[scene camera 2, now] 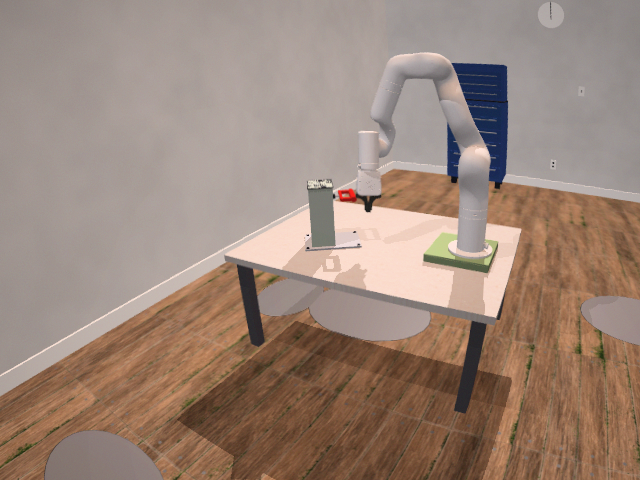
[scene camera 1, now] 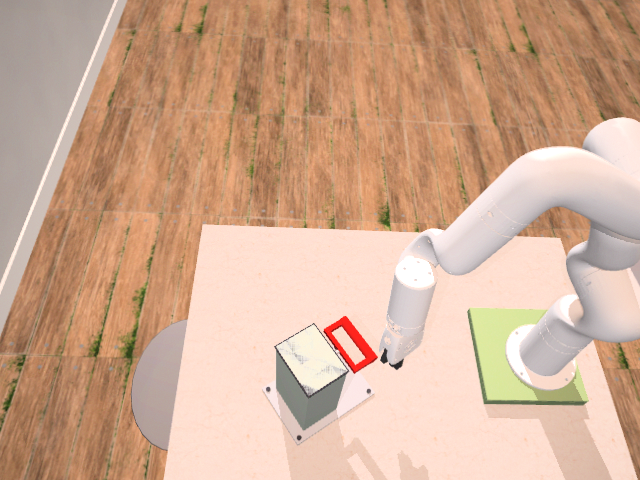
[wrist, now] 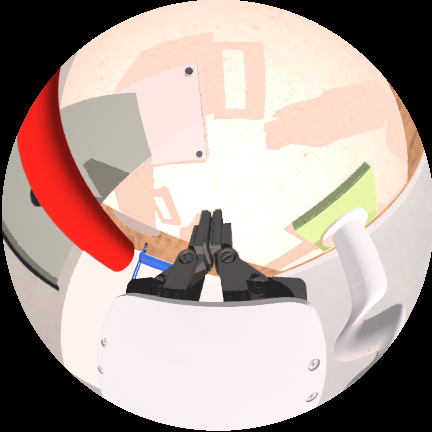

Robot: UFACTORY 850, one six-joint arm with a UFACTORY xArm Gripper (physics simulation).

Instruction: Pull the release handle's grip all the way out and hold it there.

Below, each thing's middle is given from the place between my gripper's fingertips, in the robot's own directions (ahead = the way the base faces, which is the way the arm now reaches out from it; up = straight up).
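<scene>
From my hand, the pale base plate (scene camera 1: 356, 389) is 3 cm to the left and 17 cm ahead, and it's 15 cm below.
</scene>
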